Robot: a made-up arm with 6 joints. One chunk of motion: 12 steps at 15 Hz.
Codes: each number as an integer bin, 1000 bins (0 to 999) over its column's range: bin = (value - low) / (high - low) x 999, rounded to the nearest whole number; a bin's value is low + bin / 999 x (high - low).
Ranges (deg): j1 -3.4..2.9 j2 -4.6..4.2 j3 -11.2..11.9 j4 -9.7..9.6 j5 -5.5..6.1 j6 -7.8..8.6
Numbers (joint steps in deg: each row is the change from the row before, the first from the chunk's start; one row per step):
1: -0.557 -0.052 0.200 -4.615 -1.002 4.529
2: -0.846 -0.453 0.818 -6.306 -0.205 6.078
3: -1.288 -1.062 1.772 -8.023 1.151 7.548
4: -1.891 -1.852 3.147 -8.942 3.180 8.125
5: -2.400 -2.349 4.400 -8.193 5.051 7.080
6: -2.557 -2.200 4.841 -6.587 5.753 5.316
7: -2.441 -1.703 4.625 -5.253 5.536 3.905
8: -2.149 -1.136 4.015 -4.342 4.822 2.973
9: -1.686 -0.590 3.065 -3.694 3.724 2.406
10: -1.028 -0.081 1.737 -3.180 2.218 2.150
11: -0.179 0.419 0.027 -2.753 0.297 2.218
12: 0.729 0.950 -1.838 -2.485 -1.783 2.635
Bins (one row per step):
1: 451 516 493 263 387 751
2: 405 471 520 176 456 845
3: 335 402 561 87 573 935
4: 239 312 620 39 748 970
5: 159 256 675 78 909 906
6: 134 272 694 161 969 799
7: 152 329 684 230 950 713
8: 198 393 658 277 889 656
9: 272 455 617 311 794 622
10: 376 513 559 337 665 606
11: 511 570 486 360 499 610
12: 655 630 405 373 320 636

